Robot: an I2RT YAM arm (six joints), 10 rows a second.
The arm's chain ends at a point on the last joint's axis. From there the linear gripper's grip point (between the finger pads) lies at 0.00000 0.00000 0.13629 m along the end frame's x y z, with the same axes.
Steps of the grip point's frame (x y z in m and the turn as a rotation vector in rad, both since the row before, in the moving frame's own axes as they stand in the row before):
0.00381, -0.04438, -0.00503, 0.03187, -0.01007, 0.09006
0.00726, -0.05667, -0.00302, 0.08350, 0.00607, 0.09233
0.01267, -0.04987, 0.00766, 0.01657, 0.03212, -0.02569
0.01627, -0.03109, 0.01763, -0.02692, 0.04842, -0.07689
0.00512, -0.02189, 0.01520, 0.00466, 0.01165, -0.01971
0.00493, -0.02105, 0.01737, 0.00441, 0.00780, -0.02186
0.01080, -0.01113, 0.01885, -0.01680, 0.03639, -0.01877
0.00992, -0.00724, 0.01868, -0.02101, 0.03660, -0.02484
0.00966, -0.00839, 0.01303, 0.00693, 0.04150, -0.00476
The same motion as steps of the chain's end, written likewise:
0.00498, -0.03998, -0.00495, 0.03187, -0.01007, 0.09006
0.00591, -0.04536, -0.00254, 0.08350, 0.00607, 0.09233
0.00832, -0.04756, 0.00775, 0.01657, 0.03212, -0.02569
0.00954, -0.03450, 0.01784, -0.02692, 0.04842, -0.07689
0.00354, -0.02124, 0.01521, 0.00466, 0.01165, -0.01971
0.00387, -0.02044, 0.01738, 0.00441, 0.00780, -0.02186
0.00582, -0.01337, 0.01896, -0.01680, 0.03639, -0.01877
0.00490, -0.01004, 0.01880, -0.02101, 0.03660, -0.02484
0.00401, -0.00743, 0.01315, 0.00693, 0.04150, -0.00476

